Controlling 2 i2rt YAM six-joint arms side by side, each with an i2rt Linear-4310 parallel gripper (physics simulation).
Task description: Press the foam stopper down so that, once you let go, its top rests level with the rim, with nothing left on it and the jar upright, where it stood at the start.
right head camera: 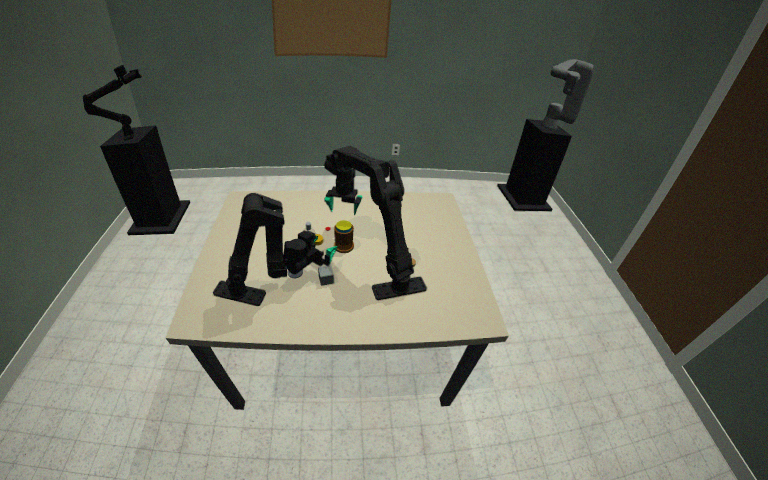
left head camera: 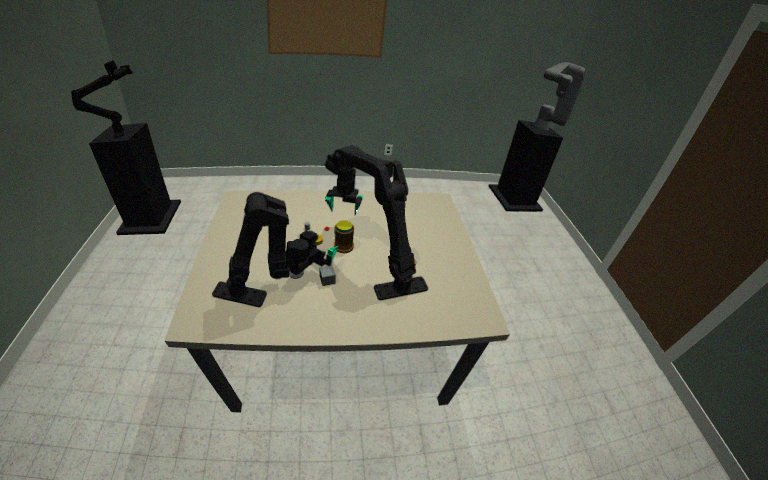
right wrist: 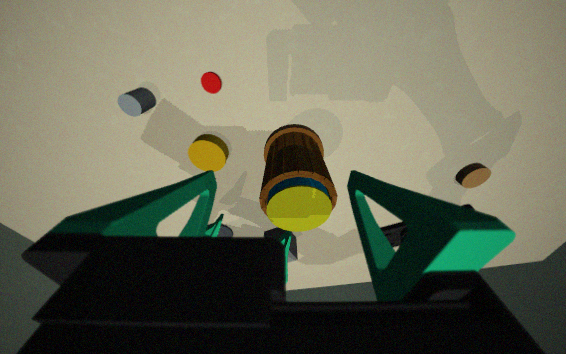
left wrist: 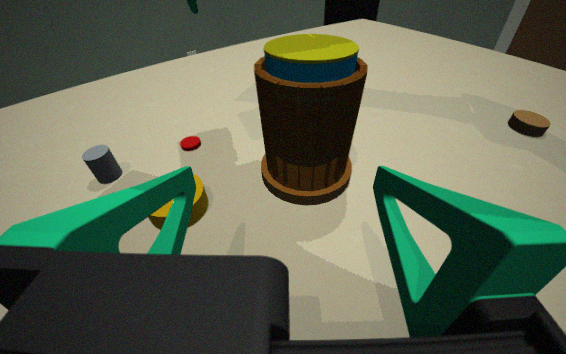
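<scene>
The brown wooden jar (left head camera: 343,241) (right head camera: 343,241) (left wrist: 307,120) (right wrist: 296,155) stands upright. The foam stopper (left head camera: 343,225) (right head camera: 343,225) (left wrist: 311,48) (right wrist: 300,207) has a yellow top and a blue side. Its top stands clearly above the jar's rim, and nothing lies on it. My left gripper (left wrist: 284,176) (right wrist: 257,225) is open and empty, low over the table at the jar's lower left in the head views; the jar is ahead of its fingers. My right gripper (left head camera: 344,211) (right head camera: 343,211) (right wrist: 282,178) is open and empty, raised above and behind the jar.
A yellow disc (left head camera: 319,239) (right wrist: 207,154), a red disc (left wrist: 190,143) (right wrist: 211,82) and a grey cylinder (left wrist: 102,164) (right wrist: 137,101) lie on one side of the jar, a brown disc (left wrist: 529,122) (right wrist: 473,176) on the other. A grey block (left head camera: 327,275) (right head camera: 325,275) sits below the left gripper in the head views.
</scene>
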